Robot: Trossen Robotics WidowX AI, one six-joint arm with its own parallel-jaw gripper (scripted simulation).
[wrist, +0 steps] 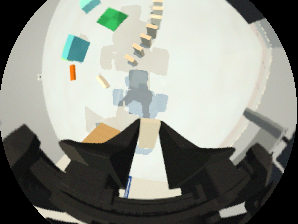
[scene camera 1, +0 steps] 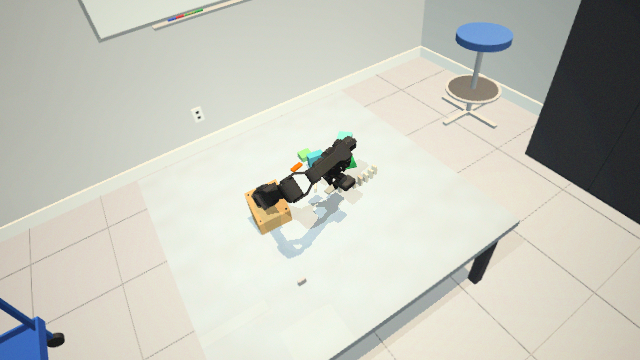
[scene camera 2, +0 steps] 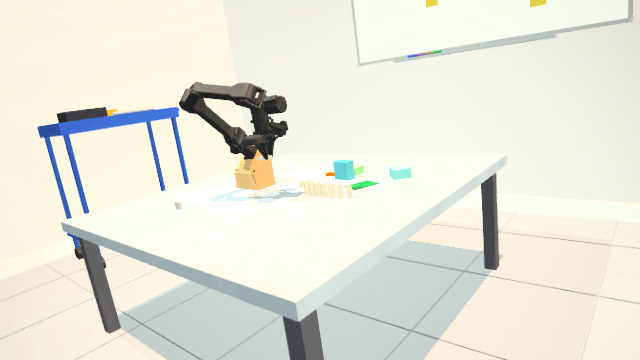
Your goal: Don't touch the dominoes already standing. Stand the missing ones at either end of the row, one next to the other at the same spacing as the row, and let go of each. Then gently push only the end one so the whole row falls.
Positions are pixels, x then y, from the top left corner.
Labels:
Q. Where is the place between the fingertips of my gripper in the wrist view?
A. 149, 122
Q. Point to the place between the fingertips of my gripper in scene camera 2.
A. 269, 158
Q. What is my gripper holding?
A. A cream domino.

